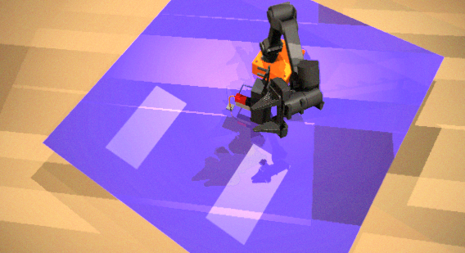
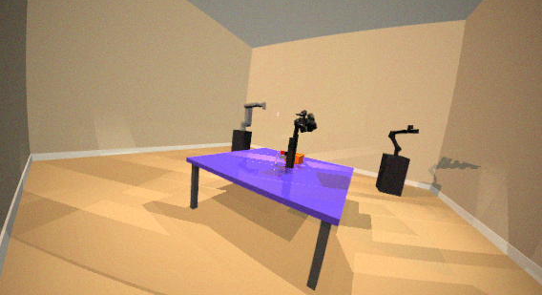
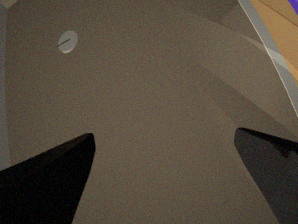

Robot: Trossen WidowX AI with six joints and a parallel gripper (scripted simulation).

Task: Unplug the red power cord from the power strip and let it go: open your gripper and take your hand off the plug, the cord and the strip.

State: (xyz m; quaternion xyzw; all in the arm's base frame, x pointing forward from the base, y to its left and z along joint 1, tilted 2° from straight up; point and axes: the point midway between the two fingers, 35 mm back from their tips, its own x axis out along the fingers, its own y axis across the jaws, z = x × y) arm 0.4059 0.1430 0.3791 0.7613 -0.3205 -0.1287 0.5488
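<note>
Now: the red plug 190 mm behind my gripper tip, 120 mm to the right of it and 330 mm below it.
</note>
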